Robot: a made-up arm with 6 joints.
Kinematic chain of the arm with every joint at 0, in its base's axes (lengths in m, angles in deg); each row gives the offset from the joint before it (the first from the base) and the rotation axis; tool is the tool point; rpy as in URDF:
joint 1: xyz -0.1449 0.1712 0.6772 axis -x
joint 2: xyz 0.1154 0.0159 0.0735 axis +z
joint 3: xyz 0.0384 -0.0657 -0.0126 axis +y
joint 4: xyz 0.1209 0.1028 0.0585 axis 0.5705 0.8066 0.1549
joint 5: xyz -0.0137 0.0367 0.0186 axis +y
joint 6: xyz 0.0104 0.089 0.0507 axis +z
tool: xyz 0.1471 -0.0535 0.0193 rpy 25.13 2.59 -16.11
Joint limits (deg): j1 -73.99..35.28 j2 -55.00..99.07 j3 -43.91..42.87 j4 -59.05..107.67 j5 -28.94..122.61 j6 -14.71..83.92
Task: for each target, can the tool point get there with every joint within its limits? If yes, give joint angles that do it. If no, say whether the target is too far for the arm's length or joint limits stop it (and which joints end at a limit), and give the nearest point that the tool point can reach.
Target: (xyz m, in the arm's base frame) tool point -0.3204 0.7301 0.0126
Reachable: no: too far | nearest point -0.1806 0.5135 0.3921 | short by 0.459 m
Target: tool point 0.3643 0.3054 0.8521
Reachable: yes | joints 11.20 -25.10 0.53 93.28 16.01 66.32
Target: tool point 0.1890 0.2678 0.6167
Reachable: yes | joints -14.01 -7.79 20.42 -13.30 88.70 1.43
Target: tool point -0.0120 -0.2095 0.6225
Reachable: no: joint limits stop it (at a limit: joint 1, joint 2, joint 3, joint 5, joint 6) | nearest point 0.0859 -0.1813 0.6804 | short by 0.117 m
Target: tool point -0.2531 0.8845 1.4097
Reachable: no: too far | nearest point -0.1354 0.5177 1.0330 | short by 0.539 m
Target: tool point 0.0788 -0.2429 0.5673
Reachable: no: joint limits stop it (at a limit: joint 1, joint 2, joint 5, joint 6) | nearest point 0.1181 -0.1636 0.6268 | short by 0.107 m
